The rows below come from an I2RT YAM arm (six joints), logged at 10 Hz.
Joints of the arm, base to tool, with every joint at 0 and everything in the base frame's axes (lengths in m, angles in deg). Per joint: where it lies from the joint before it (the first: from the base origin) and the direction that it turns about. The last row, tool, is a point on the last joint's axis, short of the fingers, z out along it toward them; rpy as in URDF.
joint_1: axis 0 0 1 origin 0.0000 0.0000 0.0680
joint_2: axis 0 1 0 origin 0.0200 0.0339 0.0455
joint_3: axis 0 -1 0 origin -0.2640 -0.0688 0.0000
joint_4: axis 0 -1 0 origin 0.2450 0.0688 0.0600
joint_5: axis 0 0 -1 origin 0.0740 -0.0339 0.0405
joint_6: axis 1 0 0 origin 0.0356 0.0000 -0.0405
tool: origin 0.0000 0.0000 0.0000 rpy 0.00 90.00 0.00
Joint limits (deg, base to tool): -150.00..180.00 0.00..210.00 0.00..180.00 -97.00..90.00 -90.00..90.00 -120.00..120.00
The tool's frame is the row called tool.
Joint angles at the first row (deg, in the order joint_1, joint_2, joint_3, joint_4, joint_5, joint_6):
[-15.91, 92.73, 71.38, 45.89, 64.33, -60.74]
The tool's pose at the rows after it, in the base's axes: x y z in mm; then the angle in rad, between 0 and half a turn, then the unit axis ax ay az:
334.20 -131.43 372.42 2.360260 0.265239 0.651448 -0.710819
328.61 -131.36 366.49 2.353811 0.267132 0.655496 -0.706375
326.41 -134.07 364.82 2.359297 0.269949 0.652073 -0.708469
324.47 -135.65 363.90 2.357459 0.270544 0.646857 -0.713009
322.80 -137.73 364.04 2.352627 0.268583 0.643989 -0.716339
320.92 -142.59 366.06 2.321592 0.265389 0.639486 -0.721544
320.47 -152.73 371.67 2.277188 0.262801 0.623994 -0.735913
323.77 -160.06 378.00 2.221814 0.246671 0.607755 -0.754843
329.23 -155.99 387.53 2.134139 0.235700 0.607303 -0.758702
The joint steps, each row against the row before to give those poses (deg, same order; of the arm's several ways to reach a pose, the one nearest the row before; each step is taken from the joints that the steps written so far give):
[-0.44, -1.76, -2.55, -2.99, -0.08, 4.13]
[-0.26, -1.23, -2.11, -0.63, -0.44, 1.85]
[-0.53, -0.09, -0.62, 0.96, 0.00, -0.34]
[-0.35, 0.00, -0.71, 2.12, -0.26, -1.15]
[-0.44, -0.09, -0.35, 1.05, -0.70, -0.61]
[-0.96, 0.00, -0.09, 1.41, -2.29, 0.00]
[-1.75, 1.05, 0.96, 3.68, -3.33, -1.22]
[-1.16, 1.67, 1.59, 4.13, -4.31, -2.03]
[0.70, 0.44, 1.93, 0.11, -3.52, 1.56]

